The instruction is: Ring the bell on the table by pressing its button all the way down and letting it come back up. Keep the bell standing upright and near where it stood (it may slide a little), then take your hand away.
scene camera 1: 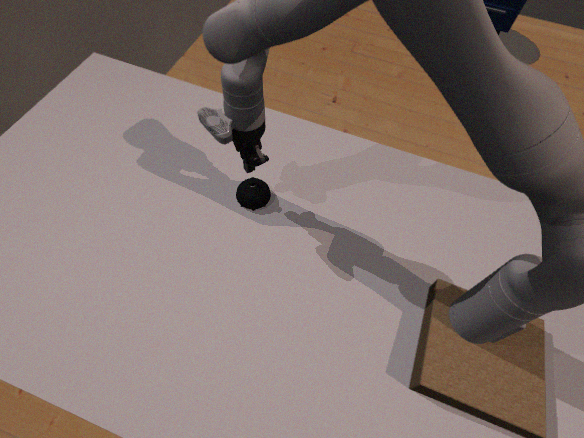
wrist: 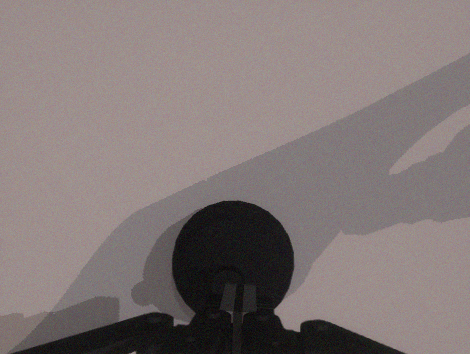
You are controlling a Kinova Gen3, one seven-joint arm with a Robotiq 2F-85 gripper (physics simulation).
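Places are measured from the arm's base along level axes (x down, y ahead, z right), in millimetres.
Pixels of known places: gripper, fingertip midpoint: point(scene camera 1: 249, 169) point(wrist: 240, 305); arm's base, origin of the base link: point(scene camera 1: 471, 319).
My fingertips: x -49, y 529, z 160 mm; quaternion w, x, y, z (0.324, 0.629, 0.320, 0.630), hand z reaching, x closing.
Observation:
Ahead of a thing's pixels: the offset from my fingertips to its top centre. Level surfaces: height alone.
The black round bell @[dx +32, dy -7, dz -3 mm] point(scene camera 1: 253, 194) point(wrist: 233, 235) stands upright on the pale table top, with its button @[dx +32, dy -7, dz -3 mm] point(wrist: 226, 276) on top, partly hidden by the fingertips in the wrist view. My gripper point(scene camera 1: 255, 166) point(wrist: 240, 305) is shut and empty, its fingertips pointing down. It is above the bell, with a small gap between the fingertips and the bell in the scene view. In the wrist view the fingertips overlap the near part of the bell and the edge of the button.
The pale table top @[dx +98 mm] point(scene camera 1: 150, 300) bears the shadows of the arm. A brown board point(scene camera 1: 480, 375) lies under the arm's base at the lower right. A wooden floor point(scene camera 1: 310, 85) shows beyond the table, and a dark blue object point(scene camera 1: 505, 15) is at the top right.

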